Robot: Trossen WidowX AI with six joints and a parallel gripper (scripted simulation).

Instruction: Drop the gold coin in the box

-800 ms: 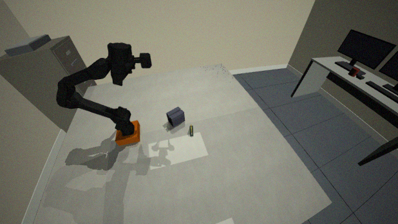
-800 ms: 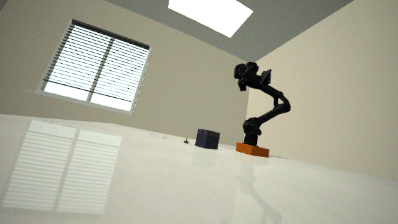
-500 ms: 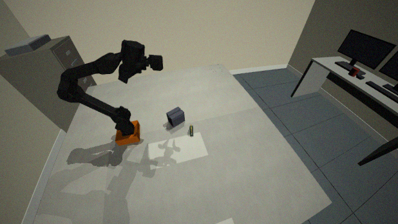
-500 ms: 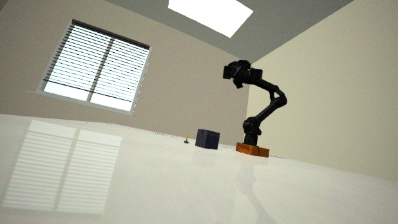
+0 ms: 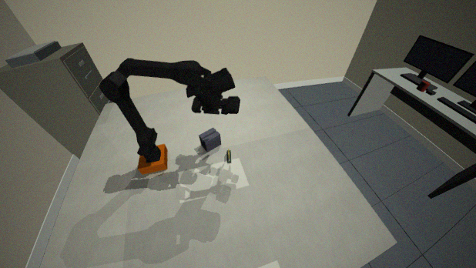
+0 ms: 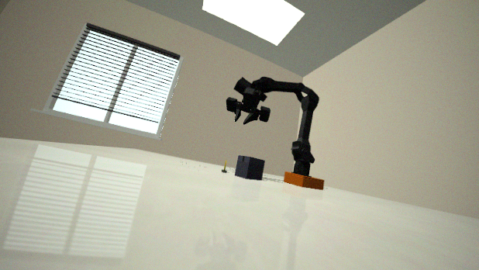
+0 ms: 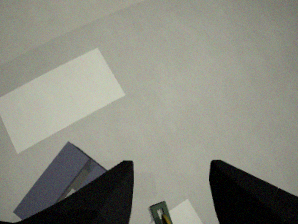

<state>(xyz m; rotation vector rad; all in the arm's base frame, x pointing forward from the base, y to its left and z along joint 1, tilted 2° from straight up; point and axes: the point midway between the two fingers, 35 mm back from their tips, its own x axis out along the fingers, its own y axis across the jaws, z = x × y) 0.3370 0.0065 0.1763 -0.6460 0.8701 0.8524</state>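
Now: gripper tip 17 cm above the gold coin and 9 cm to the left of it.
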